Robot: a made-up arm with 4 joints. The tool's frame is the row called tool. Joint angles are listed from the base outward. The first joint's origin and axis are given. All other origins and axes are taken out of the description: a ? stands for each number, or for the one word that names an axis. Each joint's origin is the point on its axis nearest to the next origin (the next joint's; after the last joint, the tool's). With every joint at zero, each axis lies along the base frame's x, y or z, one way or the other. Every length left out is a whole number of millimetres.
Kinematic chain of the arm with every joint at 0, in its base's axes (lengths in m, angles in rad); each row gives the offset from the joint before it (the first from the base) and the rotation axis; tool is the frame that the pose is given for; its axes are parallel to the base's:
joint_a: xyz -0.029 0 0.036 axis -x
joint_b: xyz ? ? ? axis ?
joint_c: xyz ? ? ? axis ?
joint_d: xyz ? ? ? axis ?
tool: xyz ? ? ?
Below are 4 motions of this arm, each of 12 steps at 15 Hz.
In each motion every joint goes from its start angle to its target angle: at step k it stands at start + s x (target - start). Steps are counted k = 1, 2, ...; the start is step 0. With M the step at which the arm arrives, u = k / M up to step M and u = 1 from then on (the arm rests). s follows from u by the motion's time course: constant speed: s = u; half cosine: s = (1 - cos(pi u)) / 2; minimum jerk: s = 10 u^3 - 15 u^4 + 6 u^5.
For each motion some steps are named. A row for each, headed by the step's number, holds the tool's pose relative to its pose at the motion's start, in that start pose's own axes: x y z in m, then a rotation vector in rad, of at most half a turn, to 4 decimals.
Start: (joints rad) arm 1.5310 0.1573 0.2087 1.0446
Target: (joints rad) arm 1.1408 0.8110 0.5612 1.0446
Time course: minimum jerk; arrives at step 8
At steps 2, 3, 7, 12:
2: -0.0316 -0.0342 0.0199 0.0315 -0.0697 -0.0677
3: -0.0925 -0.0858 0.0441 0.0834 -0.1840 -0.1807
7: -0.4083 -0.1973 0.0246 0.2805 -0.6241 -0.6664
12: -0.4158 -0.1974 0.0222 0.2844 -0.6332 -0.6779

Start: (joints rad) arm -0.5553 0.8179 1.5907 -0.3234
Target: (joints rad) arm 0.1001 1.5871 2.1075 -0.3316
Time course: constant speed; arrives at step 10
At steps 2, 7, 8, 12:
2: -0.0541 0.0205 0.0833 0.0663 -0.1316 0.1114
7: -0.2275 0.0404 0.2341 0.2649 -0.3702 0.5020
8: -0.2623 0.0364 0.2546 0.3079 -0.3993 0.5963
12: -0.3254 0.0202 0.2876 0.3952 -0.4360 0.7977

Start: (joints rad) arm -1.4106 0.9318 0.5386 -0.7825
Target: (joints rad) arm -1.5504 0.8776 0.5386 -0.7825
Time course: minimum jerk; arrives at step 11
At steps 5, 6, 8, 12:
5: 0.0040 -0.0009 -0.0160 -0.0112 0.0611 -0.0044
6: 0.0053 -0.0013 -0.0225 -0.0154 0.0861 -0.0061
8: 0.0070 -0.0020 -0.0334 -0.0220 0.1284 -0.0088
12: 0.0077 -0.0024 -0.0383 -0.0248 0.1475 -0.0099

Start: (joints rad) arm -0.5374 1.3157 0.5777 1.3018
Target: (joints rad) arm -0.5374 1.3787 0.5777 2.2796
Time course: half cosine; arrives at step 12
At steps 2, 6, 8, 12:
2: 0.0027 0.0002 0.0011 -0.0022 -0.0005 0.0620
6: 0.0178 0.0069 0.0079 -0.0174 -0.0004 0.4625
8: 0.0238 0.0148 0.0117 -0.0262 0.0026 0.6937
12: 0.0270 0.0250 0.0152 -0.0348 0.0078 0.9249

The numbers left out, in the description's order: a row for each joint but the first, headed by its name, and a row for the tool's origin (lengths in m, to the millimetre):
joint_b: xyz 0 -0.021 -0.298, axis -z
joint_c: xyz 0.398 0.026 0, axis +x
joint_d: xyz 0 0.29 0.311, axis +z
tool: xyz 0.013 -0.064 0

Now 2 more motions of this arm.
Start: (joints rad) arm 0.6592 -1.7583 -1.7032 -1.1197
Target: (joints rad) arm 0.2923 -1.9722 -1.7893 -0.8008
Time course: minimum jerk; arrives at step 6
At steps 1, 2, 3, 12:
1: 0.0054 0.0037 0.0000 0.0028 -0.0075 -0.0024
2: 0.0319 0.0211 -0.0003 0.0140 -0.0459 -0.0140
3: 0.0770 0.0473 -0.0011 0.0234 -0.1141 -0.0333
12: 0.1567 0.0846 -0.0036 0.0105 -0.2398 -0.0663

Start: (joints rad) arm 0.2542 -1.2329 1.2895 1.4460
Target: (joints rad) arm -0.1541 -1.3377 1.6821 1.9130
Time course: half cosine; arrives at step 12
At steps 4, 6, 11, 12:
4: 0.0119 0.0039 0.0287 0.0119 -0.1303 0.2168
6: 0.0201 0.0065 0.0550 0.0182 -0.2597 0.4333
11: 0.0292 0.0051 0.0978 0.0163 -0.5107 0.8457
12: 0.0294 0.0049 0.0991 0.0159 -0.5196 0.8600

